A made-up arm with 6 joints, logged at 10 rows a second.
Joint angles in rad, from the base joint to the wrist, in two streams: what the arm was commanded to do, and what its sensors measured. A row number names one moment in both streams.
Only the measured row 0 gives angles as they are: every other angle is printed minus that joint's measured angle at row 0.
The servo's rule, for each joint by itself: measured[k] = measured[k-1] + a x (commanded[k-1-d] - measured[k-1]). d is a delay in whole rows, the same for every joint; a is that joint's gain. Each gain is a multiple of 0.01, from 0.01 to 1. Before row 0 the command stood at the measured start. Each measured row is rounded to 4 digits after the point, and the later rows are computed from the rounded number. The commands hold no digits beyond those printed.
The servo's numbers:
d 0
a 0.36 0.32 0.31 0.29 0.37 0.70
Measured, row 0:
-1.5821 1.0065 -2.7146 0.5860 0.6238 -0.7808
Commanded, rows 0 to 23:
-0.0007 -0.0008 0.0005 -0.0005 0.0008 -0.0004
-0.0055 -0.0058 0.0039 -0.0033 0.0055 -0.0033
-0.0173 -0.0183 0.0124 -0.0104 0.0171 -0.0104
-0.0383 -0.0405 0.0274 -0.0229 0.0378 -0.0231
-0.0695 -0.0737 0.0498 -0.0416 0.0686 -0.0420
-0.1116 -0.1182 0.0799 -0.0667 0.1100 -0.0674
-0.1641 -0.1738 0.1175 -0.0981 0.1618 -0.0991
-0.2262 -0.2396 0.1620 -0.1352 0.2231 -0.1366
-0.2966 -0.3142 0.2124 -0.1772 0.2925 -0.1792
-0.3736 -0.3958 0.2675 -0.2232 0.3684 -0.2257
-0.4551 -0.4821 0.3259 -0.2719 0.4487 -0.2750
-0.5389 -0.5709 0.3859 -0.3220 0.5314 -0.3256
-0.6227 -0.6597 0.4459 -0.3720 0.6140 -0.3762
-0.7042 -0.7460 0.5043 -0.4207 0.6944 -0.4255
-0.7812 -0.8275 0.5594 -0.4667 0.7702 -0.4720
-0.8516 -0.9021 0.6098 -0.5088 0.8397 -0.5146
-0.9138 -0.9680 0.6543 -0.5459 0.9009 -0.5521
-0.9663 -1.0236 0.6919 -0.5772 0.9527 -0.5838
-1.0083 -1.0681 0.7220 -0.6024 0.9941 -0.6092
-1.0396 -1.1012 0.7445 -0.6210 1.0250 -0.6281
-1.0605 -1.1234 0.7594 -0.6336 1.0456 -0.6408
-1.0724 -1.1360 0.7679 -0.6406 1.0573 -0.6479
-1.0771 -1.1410 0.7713 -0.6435 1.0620 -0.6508
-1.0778 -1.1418 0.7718 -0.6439 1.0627 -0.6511
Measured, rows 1 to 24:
-0.0003 -0.0003 0.0002 -0.0001 0.0003 -0.0003
-0.0022 -0.0021 0.0013 -0.0010 0.0022 -0.0024
-0.0076 -0.0073 0.0047 -0.0037 0.0077 -0.0080
-0.0187 -0.0179 0.0117 -0.0093 0.0188 -0.0186
-0.0370 -0.0358 0.0235 -0.0187 0.0372 -0.0350
-0.0639 -0.0622 0.0410 -0.0326 0.0641 -0.0577
-0.1000 -0.0979 0.0647 -0.0516 0.1002 -0.0867
-0.1454 -0.1432 0.0949 -0.0758 0.1457 -0.1216
-0.1998 -0.1979 0.1313 -0.1052 0.2000 -0.1619
-0.2624 -0.2612 0.1735 -0.1394 0.2623 -0.2066
-0.3318 -0.3319 0.2207 -0.1778 0.3313 -0.2545
-0.4064 -0.4084 0.2719 -0.2196 0.4053 -0.3043
-0.4843 -0.4888 0.3258 -0.2638 0.4825 -0.3546
-0.5635 -0.5711 0.3811 -0.3093 0.5609 -0.4042
-0.6419 -0.6531 0.4364 -0.3549 0.6383 -0.4517
-0.7174 -0.7328 0.4902 -0.3995 0.7128 -0.4957
-0.7881 -0.8081 0.5411 -0.4420 0.7824 -0.5352
-0.8523 -0.8771 0.5878 -0.4812 0.8454 -0.5692
-0.9085 -0.9382 0.6294 -0.5163 0.9004 -0.5972
-0.9557 -0.9904 0.6651 -0.5467 0.9465 -0.6188
-0.9934 -1.0330 0.6943 -0.5719 0.9832 -0.6342
-1.0218 -1.0660 0.7171 -0.5918 1.0106 -0.6438
-1.0417 -1.0900 0.7339 -0.6068 1.0296 -0.6487
-1.0547 -1.1066 0.7456 -0.6176 1.0418 -0.6504

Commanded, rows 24 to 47:
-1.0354 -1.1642 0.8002 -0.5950 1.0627 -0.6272
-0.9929 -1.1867 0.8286 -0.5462 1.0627 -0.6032
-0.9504 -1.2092 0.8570 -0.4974 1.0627 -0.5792
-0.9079 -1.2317 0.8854 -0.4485 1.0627 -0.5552
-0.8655 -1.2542 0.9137 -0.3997 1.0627 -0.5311
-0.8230 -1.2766 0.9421 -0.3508 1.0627 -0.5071
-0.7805 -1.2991 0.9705 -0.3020 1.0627 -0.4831
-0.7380 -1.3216 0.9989 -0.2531 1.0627 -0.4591
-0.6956 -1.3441 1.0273 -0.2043 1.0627 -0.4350
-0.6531 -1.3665 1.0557 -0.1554 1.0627 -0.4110
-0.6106 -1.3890 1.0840 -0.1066 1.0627 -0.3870
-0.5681 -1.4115 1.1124 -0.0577 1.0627 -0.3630
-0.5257 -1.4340 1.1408 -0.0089 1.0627 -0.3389
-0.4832 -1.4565 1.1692 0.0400 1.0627 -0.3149
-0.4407 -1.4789 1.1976 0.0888 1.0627 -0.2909
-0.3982 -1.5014 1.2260 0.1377 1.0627 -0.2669
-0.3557 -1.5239 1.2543 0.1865 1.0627 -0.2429
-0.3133 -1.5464 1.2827 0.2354 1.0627 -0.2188
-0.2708 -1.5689 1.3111 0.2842 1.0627 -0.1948
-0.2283 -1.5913 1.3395 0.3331 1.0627 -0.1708
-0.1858 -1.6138 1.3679 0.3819 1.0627 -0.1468
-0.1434 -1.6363 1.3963 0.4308 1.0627 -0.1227
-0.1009 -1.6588 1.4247 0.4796 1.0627 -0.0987
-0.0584 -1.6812 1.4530 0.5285 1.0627 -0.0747
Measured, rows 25 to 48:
-1.0478 -1.1250 0.7625 -0.6110 1.0495 -0.6342
-1.0280 -1.1447 0.7830 -0.5922 1.0544 -0.6125
-1.0001 -1.1653 0.8059 -0.5647 1.0575 -0.5892
-0.9669 -1.1865 0.8305 -0.5310 1.0594 -0.5654
-0.9304 -1.2082 0.8563 -0.4929 1.0606 -0.5414
-0.8917 -1.2301 0.8829 -0.4517 1.0614 -0.5174
-0.8517 -1.2522 0.9101 -0.4083 1.0619 -0.4934
-0.8108 -1.2744 0.9376 -0.3633 1.0622 -0.4694
-0.7693 -1.2967 0.9654 -0.3172 1.0624 -0.4453
-0.7275 -1.3190 0.9934 -0.2703 1.0625 -0.4213
-0.6854 -1.3414 1.0215 -0.2228 1.0626 -0.3973
-0.6432 -1.3638 1.0497 -0.1749 1.0626 -0.3733
-0.6009 -1.3863 1.0779 -0.1268 1.0626 -0.3492
-0.5585 -1.4088 1.1062 -0.0784 1.0626 -0.3252
-0.5161 -1.4312 1.1345 -0.0299 1.0626 -0.3012
-0.4737 -1.4537 1.1629 0.0187 1.0626 -0.2772
-0.4312 -1.4762 1.1912 0.0674 1.0626 -0.2532
-0.3888 -1.4987 1.2196 0.1161 1.0626 -0.2291
-0.3463 -1.5212 1.2480 0.1648 1.0626 -0.2051
-0.3038 -1.5436 1.2764 0.2136 1.0626 -0.1811
-0.2613 -1.5661 1.3048 0.2624 1.0626 -0.1571
-0.2189 -1.5886 1.3332 0.3112 1.0626 -0.1330
-0.1764 -1.6111 1.3616 0.3600 1.0626 -0.1090
-0.1339 -1.6335 1.3899 0.4089 1.0626 -0.0850

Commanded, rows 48 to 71:
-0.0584 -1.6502 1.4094 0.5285 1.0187 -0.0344
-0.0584 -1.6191 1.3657 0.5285 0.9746 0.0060
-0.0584 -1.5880 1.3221 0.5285 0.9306 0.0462
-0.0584 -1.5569 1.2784 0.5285 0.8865 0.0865
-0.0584 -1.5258 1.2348 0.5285 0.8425 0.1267
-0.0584 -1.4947 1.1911 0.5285 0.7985 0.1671
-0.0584 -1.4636 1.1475 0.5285 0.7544 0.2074
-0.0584 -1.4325 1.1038 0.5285 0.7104 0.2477
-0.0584 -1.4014 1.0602 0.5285 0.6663 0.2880
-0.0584 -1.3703 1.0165 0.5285 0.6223 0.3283
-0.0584 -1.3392 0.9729 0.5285 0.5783 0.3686
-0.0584 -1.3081 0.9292 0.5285 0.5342 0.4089
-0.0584 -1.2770 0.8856 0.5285 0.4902 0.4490
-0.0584 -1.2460 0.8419 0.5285 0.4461 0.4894
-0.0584 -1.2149 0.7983 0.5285 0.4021 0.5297
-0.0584 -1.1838 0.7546 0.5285 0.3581 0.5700
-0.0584 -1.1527 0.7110 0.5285 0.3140 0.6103
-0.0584 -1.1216 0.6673 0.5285 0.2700 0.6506
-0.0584 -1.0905 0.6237 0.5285 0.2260 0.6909
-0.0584 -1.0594 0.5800 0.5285 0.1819 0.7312
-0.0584 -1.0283 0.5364 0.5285 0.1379 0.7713
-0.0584 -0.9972 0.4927 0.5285 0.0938 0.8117
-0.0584 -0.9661 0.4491 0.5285 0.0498 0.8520
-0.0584 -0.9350 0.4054 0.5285 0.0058 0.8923
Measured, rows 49 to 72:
-0.1067 -1.6388 1.3959 0.4436 1.0464 -0.0496
-0.0893 -1.6325 1.3865 0.4682 1.0198 -0.0107
-0.0782 -1.6183 1.3665 0.4857 0.9868 0.0291
-0.0711 -1.5987 1.3392 0.4981 0.9497 0.0693
-0.0665 -1.5754 1.3068 0.5069 0.9100 0.1095
-0.0636 -1.5496 1.2709 0.5132 0.8687 0.1498
-0.0617 -1.5221 1.2326 0.5176 0.8264 0.1901
-0.0605 -1.4934 1.1927 0.5208 0.7835 0.2304
-0.0597 -1.4640 1.1516 0.5230 0.7401 0.2707
-0.0592 -1.4340 1.1097 0.5246 0.6965 0.3110
-0.0589 -1.4037 1.0673 0.5257 0.6528 0.3513
-0.0587 -1.3731 1.0245 0.5265 0.6089 0.3916
-0.0586 -1.3423 0.9814 0.5271 0.5650 0.4318
-0.0585 -1.3115 0.9382 0.5275 0.5210 0.4721
-0.0585 -1.2806 0.8948 0.5278 0.4770 0.5124
-0.0585 -1.2496 0.8513 0.5280 0.4330 0.5527
-0.0585 -1.2186 0.8078 0.5281 0.3890 0.5930
-0.0585 -1.1876 0.7642 0.5282 0.3450 0.6333
-0.0585 -1.1565 0.7206 0.5283 0.3010 0.6736
-0.0585 -1.1254 0.6770 0.5284 0.2569 0.7139
-0.0585 -1.0943 0.6334 0.5284 0.2129 0.7541
-0.0585 -1.0632 0.5898 0.5284 0.1688 0.7944
-0.0585 -1.0321 0.5462 0.5284 0.1248 0.8347
-0.0585 -1.0010 0.5026 0.5284 0.0808 0.8750

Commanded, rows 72 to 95:
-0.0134 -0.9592 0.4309 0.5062 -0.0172 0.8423
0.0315 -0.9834 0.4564 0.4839 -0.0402 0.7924
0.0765 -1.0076 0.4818 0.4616 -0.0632 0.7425
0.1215 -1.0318 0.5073 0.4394 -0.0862 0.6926
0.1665 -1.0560 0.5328 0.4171 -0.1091 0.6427
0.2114 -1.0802 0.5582 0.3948 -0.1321 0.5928
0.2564 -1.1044 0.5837 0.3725 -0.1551 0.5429
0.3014 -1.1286 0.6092 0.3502 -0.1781 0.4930
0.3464 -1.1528 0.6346 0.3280 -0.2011 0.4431
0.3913 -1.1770 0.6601 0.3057 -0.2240 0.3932
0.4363 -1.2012 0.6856 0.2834 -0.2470 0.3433
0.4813 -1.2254 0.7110 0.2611 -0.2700 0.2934
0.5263 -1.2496 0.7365 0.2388 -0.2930 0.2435
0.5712 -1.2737 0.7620 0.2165 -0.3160 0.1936
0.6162 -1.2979 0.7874 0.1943 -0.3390 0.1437
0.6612 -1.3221 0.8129 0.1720 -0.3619 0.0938
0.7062 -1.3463 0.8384 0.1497 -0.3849 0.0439
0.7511 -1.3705 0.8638 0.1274 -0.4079 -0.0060
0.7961 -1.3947 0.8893 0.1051 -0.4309 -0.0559
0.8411 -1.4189 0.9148 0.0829 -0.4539 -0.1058
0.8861 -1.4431 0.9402 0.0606 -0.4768 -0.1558
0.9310 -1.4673 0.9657 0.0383 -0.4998 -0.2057
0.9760 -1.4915 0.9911 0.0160 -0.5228 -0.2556
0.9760 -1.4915 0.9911 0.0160 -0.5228 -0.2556
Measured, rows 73 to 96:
-0.0423 -0.9876 0.4804 0.5220 0.0445 0.8521
-0.0157 -0.9863 0.4730 0.5110 0.0132 0.8103
0.0175 -0.9931 0.4757 0.4967 -0.0151 0.7628
0.0549 -1.0055 0.4855 0.4801 -0.0414 0.7137
0.0951 -1.0217 0.5002 0.4618 -0.0664 0.6640
0.1370 -1.0404 0.5182 0.4424 -0.0907 0.6142
0.1800 -1.0609 0.5385 0.4221 -0.1145 0.5643
0.2237 -1.0826 0.5604 0.4012 -0.1380 0.5144
0.2679 -1.1051 0.5834 0.3800 -0.1613 0.4645
0.3123 -1.1281 0.6072 0.3585 -0.1845 0.4146
0.3569 -1.1515 0.6315 0.3367 -0.2076 0.3647
0.4017 -1.1751 0.6561 0.3148 -0.2307 0.3148
0.4466 -1.1989 0.6810 0.2928 -0.2538 0.2649
0.4915 -1.2228 0.7061 0.2707 -0.2768 0.2150
0.5364 -1.2468 0.7313 0.2485 -0.2998 0.1651
0.5813 -1.2709 0.7566 0.2263 -0.3228 0.1152
0.6263 -1.2950 0.7820 0.2041 -0.3458 0.0653
0.6712 -1.3192 0.8074 0.1819 -0.3688 0.0154
0.7162 -1.3434 0.8328 0.1596 -0.3918 -0.0345
0.7612 -1.3676 0.8582 0.1374 -0.4148 -0.0844
0.8062 -1.3918 0.8836 0.1151 -0.4377 -0.1344
0.8511 -1.4160 0.9091 0.0928 -0.4607 -0.1843
0.8961 -1.4402 0.9345 0.0705 -0.4837 -0.2342
0.9249 -1.4566 0.9520 0.0547 -0.4982 -0.2492

